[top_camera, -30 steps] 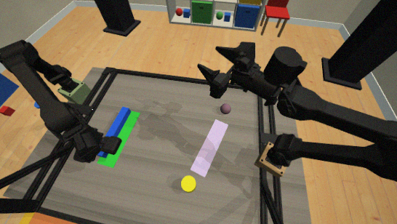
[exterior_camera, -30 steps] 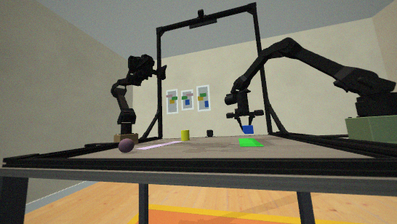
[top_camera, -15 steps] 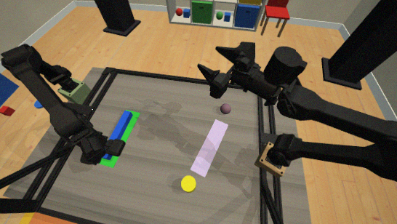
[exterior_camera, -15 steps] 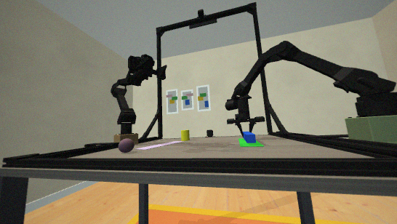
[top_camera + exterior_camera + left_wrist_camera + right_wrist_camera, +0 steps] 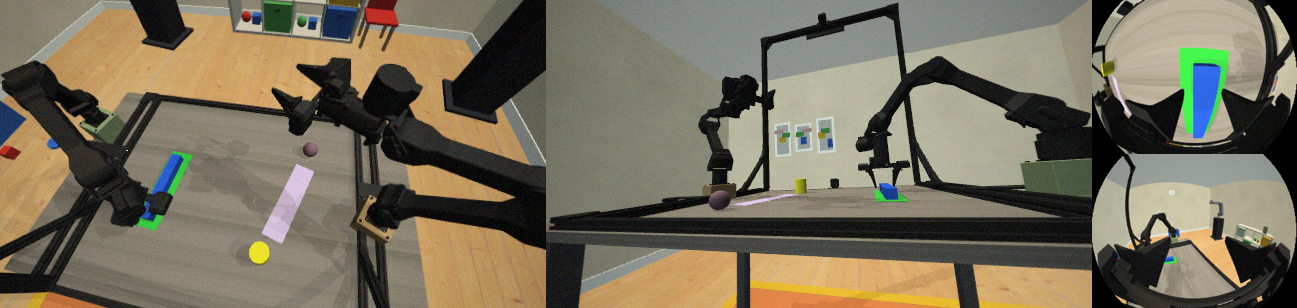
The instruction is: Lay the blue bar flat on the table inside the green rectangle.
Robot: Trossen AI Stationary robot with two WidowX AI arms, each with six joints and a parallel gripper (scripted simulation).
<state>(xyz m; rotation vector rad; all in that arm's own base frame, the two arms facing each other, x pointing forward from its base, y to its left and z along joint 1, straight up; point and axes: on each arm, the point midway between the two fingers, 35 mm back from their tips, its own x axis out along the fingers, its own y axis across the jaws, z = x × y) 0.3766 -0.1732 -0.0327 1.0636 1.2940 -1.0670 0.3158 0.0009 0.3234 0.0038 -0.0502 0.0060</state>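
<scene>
Right now the blue bar is 7 cm ahead of my left hand, 3 cm below it and 1 cm to the left of it. From my left hand the other things lie so: green rectangle (7 cm ahead, 5 cm below, 1 cm to the left); lavender rectangle (41 cm to the right, 18 cm ahead, 5 cm below).
</scene>
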